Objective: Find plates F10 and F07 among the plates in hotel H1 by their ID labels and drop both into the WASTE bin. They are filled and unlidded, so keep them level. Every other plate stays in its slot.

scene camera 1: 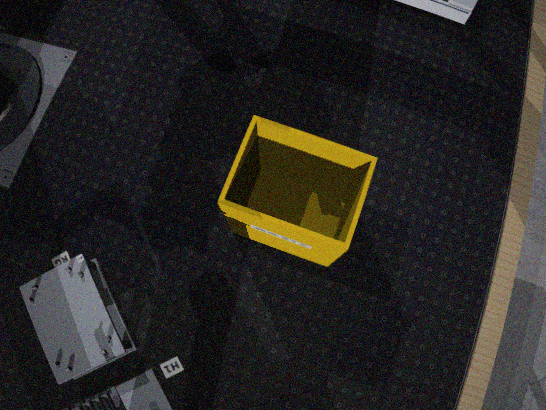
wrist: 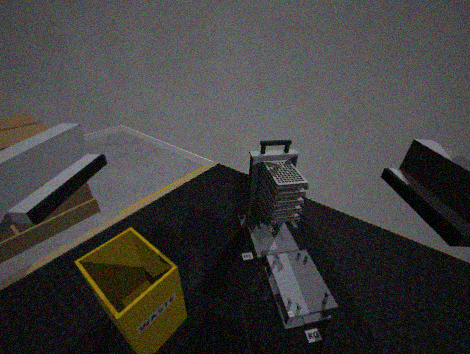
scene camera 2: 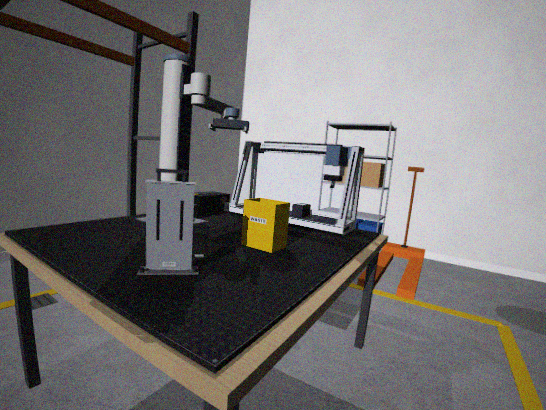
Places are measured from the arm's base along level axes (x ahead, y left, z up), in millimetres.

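Pixels of known places: gripper, fingertip midpoint: (wrist: 243,150) (scene camera 2: 227,127).
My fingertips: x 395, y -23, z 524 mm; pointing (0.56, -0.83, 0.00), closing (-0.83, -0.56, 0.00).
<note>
Ahead of a thing's pixels: the offset from my fingertips to its top centre. "spot": to the spot under its first point.
Hotel H1 (scene camera 2: 170,225) (wrist: 254,172) stands upright near a table corner, its grey back panel facing scene camera 2. Its stack of plates @[dz -274, dx +126, dy -405 mm] (wrist: 286,197) shows in the wrist view; the ID labels are too small and dark to read. Part of its base shows at the bottom of scene camera 1's view, beside the H1 label @[spot: dz -511, dx +153, dy -295 mm] (scene camera 1: 172,367) (wrist: 247,256). The yellow WASTE bin @[dz -312, dx +251, dy -3 mm] (scene camera 1: 327,247) (scene camera 2: 279,225) (wrist: 167,327) stands upright; no plate can be made out inside. My gripper (scene camera 2: 229,128) (wrist: 243,150) is open and empty, high above the table and apart from the hotel and bin.
A grey stand (scene camera 1: 50,320) (wrist: 312,285) with short posts and an RG label @[spot: dz -512, dx -92, dy -203 mm] (scene camera 1: 60,259) (wrist: 313,335) stands beside the hotel. A gantry frame (scene camera 2: 295,147) stands behind the bin. The arm's column (scene camera 2: 171,120) rises behind the hotel in scene camera 2's view. A black box @[spot: dz -458, dx -429, dy +384 mm] (scene camera 2: 211,204) lies beyond it.
</note>
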